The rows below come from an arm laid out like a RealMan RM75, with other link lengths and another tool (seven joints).
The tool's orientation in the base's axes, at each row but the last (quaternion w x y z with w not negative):
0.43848, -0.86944, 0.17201, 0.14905
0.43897, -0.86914, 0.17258, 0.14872
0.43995, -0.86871, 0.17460, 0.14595
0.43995, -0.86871, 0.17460, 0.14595
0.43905, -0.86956, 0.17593, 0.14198
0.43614, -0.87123, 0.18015, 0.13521
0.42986, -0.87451, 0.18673, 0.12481
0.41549, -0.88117, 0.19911, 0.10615
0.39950, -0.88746, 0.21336, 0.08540
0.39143, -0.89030, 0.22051, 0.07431
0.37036, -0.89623, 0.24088, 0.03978
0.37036, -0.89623, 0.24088, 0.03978
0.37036, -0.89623, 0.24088, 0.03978
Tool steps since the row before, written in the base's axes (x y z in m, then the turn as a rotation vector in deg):
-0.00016, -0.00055, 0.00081, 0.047, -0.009, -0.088
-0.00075, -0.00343, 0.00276, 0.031, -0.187, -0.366
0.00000, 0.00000, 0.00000, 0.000, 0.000, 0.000
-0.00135, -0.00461, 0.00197, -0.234, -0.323, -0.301
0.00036, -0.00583, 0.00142, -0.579, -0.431, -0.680
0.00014, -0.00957, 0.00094, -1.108, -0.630, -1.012
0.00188, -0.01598, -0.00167, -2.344, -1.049, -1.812
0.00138, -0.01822, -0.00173, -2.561, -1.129, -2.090
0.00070, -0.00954, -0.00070, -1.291, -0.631, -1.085
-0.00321, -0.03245, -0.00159, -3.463, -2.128, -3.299
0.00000, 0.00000, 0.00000, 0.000, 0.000, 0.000
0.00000, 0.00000, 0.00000, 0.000, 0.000, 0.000
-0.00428, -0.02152, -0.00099, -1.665, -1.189, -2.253
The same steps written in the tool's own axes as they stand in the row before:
-0.00038, -0.00020, -0.00089, 0.080, 0.047, 0.038
-0.00122, 0.00026, -0.00429, 0.210, 0.351, 0.053
0.00000, 0.00000, 0.00000, 0.000, 0.000, 0.000
-0.00121, 0.00172, -0.00475, -0.031, 0.494, -0.068
0.00081, 0.00205, -0.00559, -0.169, 0.973, 0.093
0.00163, 0.00458, -0.00830, -0.475, 1.548, 0.167
0.00583, 0.00932, -0.01187, -1.191, 2.883, 0.384
0.00664, 0.01107, -0.01305, -1.267, 3.216, 0.502
0.00381, 0.00578, -0.00663, -0.609, 1.679, 0.228
0.00848, 0.02185, -0.02272, -1.370, 5.021, 0.559
0.00000, 0.00000, 0.00000, 0.000, 0.000, 0.000
0.00000, 0.00000, 0.00000, 0.000, 0.000, 0.000
0.00513, 0.01573, -0.01444, -0.426, 2.945, 0.637

